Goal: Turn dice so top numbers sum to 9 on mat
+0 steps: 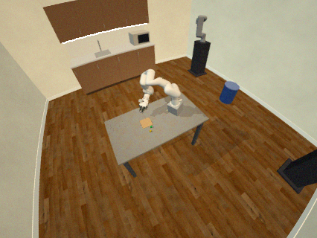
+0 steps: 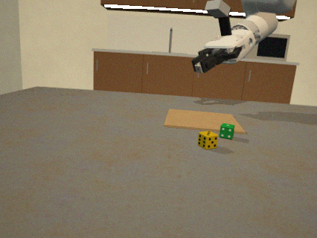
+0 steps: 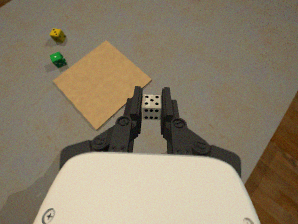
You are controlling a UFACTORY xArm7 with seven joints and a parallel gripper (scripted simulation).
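Right now the tan mat is 140 mm to the left of my hand and 110 mm below it. Also, from my hand: white die (10 mm ahead, 10 mm below); then green die (30 mm behind, 230 mm to the left, 100 mm below); then yellow die (10 mm ahead, 290 mm to the left, 100 mm below).
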